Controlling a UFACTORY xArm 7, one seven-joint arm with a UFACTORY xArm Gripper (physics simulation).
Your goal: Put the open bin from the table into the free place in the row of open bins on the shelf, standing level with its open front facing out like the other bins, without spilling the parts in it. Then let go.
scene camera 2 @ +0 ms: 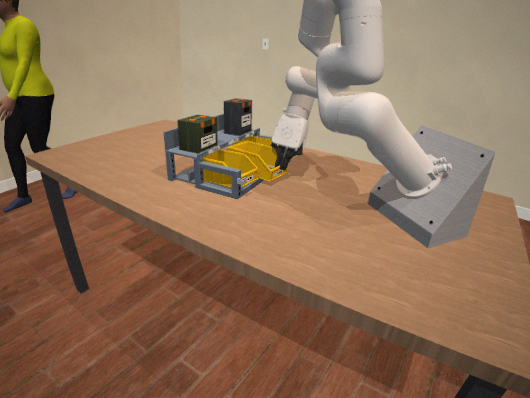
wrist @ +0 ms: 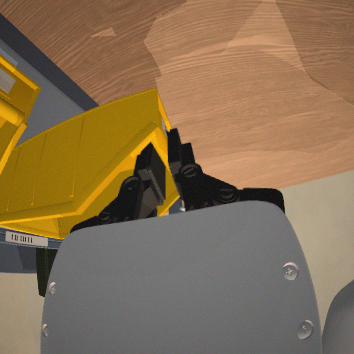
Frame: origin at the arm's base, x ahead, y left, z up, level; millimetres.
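Where they show: gripper, between the fingertips: (scene camera 2: 279, 169) (wrist: 165, 147); arm's base, origin of its link: (scene camera 2: 419, 176).
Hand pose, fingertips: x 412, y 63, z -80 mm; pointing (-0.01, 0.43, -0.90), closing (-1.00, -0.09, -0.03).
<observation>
Each offset is from my fingertips to the top centre of the thing. "spot": to the spot under its first point. Level surfaces: height alone.
The held yellow open bin @(spot: 2 mm back, 64 mm left, 16 mm up) (scene camera 2: 267, 169) (wrist: 95, 150) is partly in the shelf row, beside the near yellow bin (scene camera 2: 220, 170). Its front end sticks out past that bin, over the table. It looks roughly level; a slight tilt cannot be ruled out. Another yellow bin @(spot: 163 mm ahead, 15 mm right, 40 mm up) (scene camera 2: 246, 145) stands farther along the blue-grey shelf (scene camera 2: 216, 189) (wrist: 52, 107). Part of a neighbouring bin @(spot: 87 mm ahead, 67 mm right, 25 mm down) (wrist: 26, 95) shows at the left of the wrist view. My gripper (scene camera 2: 282, 164) (wrist: 165, 147) is shut on the held bin's front wall, one finger inside and one outside. The parts inside cannot be made out.
A dark green box @(209 mm ahead, 158 mm left, 156 mm up) (scene camera 2: 196, 134) (wrist: 45, 270) and a dark grey box @(259 mm ahead, 68 mm right, 181 mm up) (scene camera 2: 237, 118) stand on the shelf's upper board, behind the bins. My arm's grey wedge base (scene camera 2: 450, 195) stands at the right of the wooden table @(43 mm down) (scene camera 2: 320, 250). A person (scene camera 2: 22, 60) stands beyond the table at the left.
</observation>
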